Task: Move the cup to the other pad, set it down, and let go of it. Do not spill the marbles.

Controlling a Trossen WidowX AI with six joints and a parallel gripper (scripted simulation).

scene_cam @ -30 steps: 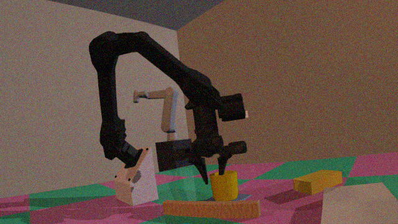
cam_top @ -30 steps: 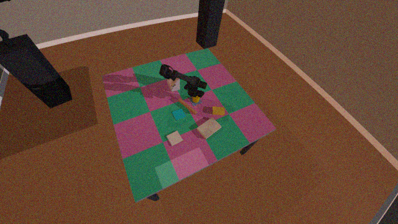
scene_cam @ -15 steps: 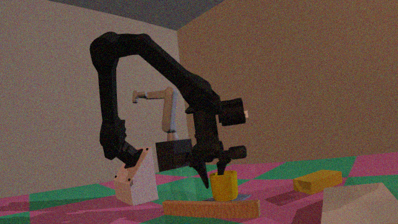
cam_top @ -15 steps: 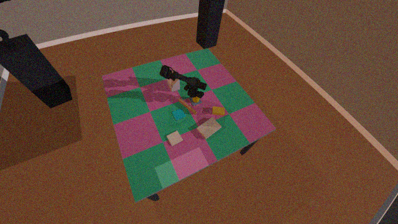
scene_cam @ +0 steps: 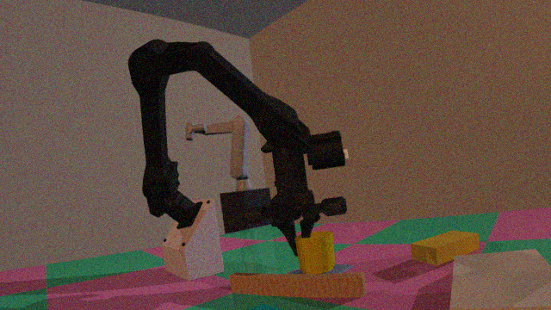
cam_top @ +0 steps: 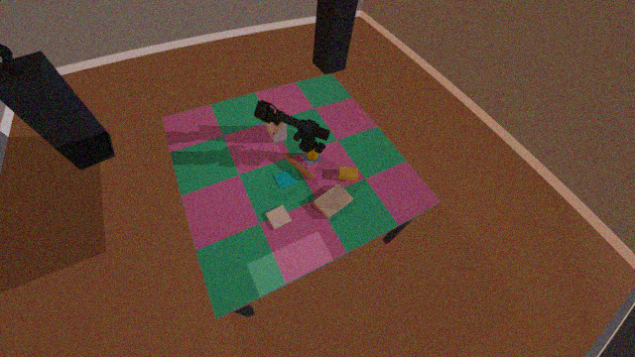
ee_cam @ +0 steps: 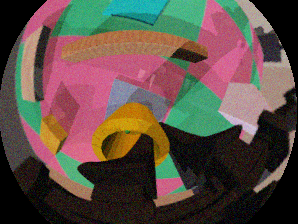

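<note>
Now: the grey-blue pad 30 mm ahead of my gripper tip, 10 mm to the left of it and 40 mm below it. Also, from my gripper tip: long orange bar (50 mm ahead, 100 mm to the right, 30 mm below); teal pad (80 mm ahead, 210 mm to the right, 40 mm below); yellow cup (20 mm ahead, 10 mm to the left).
</note>
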